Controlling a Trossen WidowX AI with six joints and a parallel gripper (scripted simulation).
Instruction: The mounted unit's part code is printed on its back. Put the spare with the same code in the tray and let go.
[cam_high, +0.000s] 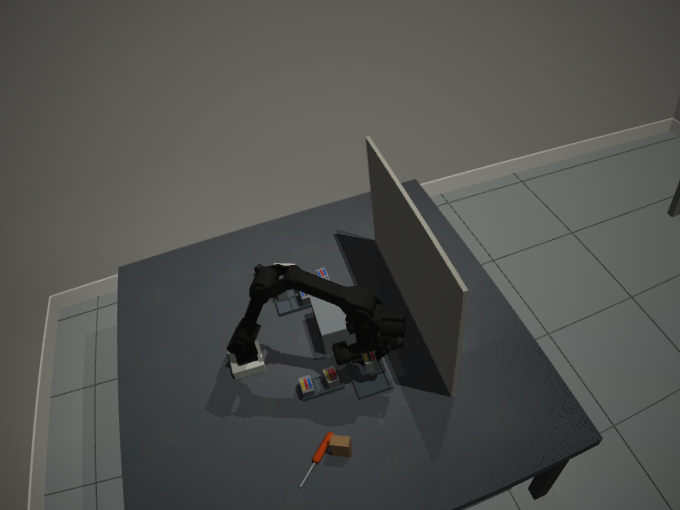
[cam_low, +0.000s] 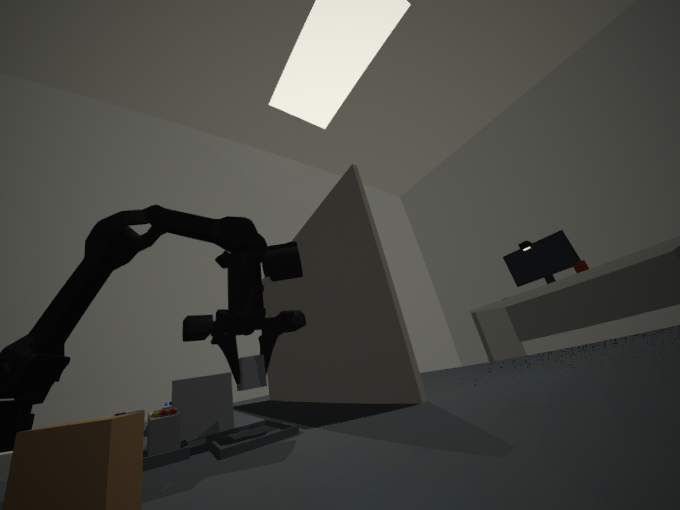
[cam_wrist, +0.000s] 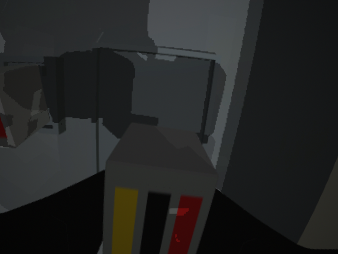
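The shallow dark tray lies 1 cm behind my gripper tip, 1 cm to the left of it and 7 cm below it. From my gripper tip the other things lie so: grey mounted unit 4 cm behind, 22 cm to the left, 2 cm below; brown block 16 cm behind, 19 cm to the right, 4 cm below; grey spare block 2 cm above.
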